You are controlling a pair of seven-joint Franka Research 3 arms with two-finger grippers.
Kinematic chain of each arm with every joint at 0, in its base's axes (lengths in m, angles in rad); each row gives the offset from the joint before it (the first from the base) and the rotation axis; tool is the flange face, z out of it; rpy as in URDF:
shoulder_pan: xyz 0 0 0.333 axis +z
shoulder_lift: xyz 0 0 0 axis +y
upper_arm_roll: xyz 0 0 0.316 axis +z
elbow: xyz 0.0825 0 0 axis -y
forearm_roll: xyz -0.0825 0 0.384 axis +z
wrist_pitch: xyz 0 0 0 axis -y
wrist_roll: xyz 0.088 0 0 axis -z
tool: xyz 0 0 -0.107 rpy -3.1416 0 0
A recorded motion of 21 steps. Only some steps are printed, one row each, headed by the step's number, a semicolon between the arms.
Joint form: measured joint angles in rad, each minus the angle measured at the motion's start. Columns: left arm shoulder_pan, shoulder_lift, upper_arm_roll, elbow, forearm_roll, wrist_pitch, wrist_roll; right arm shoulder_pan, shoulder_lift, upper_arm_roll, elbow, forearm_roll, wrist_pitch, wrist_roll.
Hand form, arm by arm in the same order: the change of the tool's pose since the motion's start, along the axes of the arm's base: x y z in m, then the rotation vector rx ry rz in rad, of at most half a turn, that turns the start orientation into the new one. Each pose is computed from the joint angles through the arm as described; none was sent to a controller.
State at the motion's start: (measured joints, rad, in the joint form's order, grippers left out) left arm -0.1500 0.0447 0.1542 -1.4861 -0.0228 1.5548 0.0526; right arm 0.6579 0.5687 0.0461 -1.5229 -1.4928 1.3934 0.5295
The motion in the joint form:
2: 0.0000 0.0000 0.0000 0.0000 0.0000 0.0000 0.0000; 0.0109 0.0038 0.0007 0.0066 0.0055 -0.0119 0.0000
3: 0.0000 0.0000 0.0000 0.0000 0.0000 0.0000 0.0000; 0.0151 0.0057 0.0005 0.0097 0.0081 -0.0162 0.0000
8: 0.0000 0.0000 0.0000 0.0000 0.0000 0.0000 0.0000; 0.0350 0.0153 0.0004 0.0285 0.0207 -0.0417 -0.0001
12: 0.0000 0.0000 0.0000 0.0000 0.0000 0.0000 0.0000; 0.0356 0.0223 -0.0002 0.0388 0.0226 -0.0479 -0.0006
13: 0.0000 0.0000 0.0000 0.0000 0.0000 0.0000 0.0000; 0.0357 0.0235 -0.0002 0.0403 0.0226 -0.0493 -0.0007
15: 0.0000 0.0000 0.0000 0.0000 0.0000 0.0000 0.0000; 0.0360 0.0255 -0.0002 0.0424 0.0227 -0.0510 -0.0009
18: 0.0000 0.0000 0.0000 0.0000 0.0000 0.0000 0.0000; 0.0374 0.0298 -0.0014 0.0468 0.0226 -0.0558 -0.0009
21: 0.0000 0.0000 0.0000 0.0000 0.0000 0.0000 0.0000; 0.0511 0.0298 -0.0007 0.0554 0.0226 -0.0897 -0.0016
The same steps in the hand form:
2: 0.0000 0.0000 0.0000 0.0000 0.0000 0.0000; -0.0036 0.0059 0.0003 0.0005 -0.0015 -0.0017
3: 0.0000 0.0000 0.0000 0.0000 0.0000 0.0000; -0.0048 0.0080 0.0003 0.0011 -0.0020 -0.0027
8: 0.0000 0.0000 0.0000 0.0000 0.0000 0.0000; -0.0106 0.0183 0.0019 0.0042 -0.0073 -0.0116
12: 0.0000 0.0000 0.0000 0.0000 0.0000 0.0000; -0.0094 0.0188 0.0017 0.0046 -0.0096 -0.0181
13: 0.0000 0.0000 0.0000 0.0000 0.0000 0.0000; -0.0093 0.0189 0.0016 0.0042 -0.0101 -0.0192
15: 0.0000 0.0000 0.0000 0.0000 0.0000 0.0000; -0.0091 0.0191 0.0012 0.0036 -0.0102 -0.0205
18: 0.0000 0.0000 0.0000 0.0000 0.0000 0.0000; -0.0087 0.0194 0.0005 0.0010 -0.0118 -0.0243
21: 0.0000 0.0000 0.0000 0.0000 0.0000 0.0000; -0.0143 0.0243 0.0059 -0.0078 -0.0252 -0.0397

